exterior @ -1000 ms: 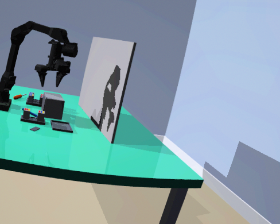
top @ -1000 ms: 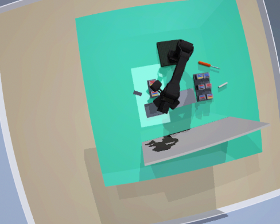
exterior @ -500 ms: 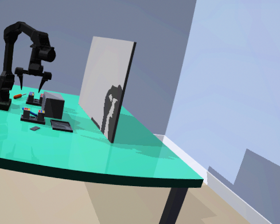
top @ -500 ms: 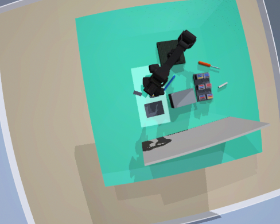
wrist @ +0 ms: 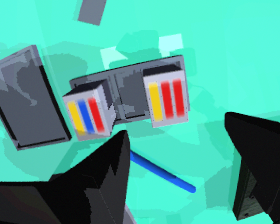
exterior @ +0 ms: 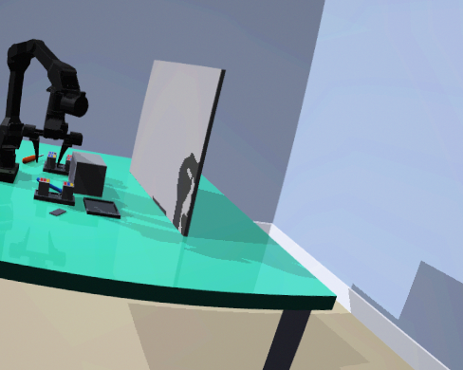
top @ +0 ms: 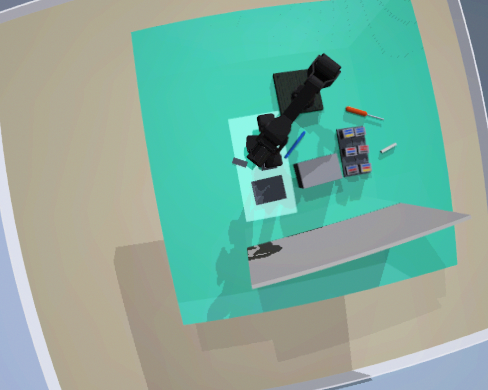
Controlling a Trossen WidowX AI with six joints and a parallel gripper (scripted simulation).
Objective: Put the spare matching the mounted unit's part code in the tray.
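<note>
The spare block is 6 cm below my gripper tip. Round my gripper tip: flat tray: 18 cm ahead, 2 cm to the left, 9 cm below; then grey box: 10 cm ahead, 21 cm to the left, 5 cm below; then blue pen: 1 cm behind, 12 cm to the left, 9 cm below.
</note>
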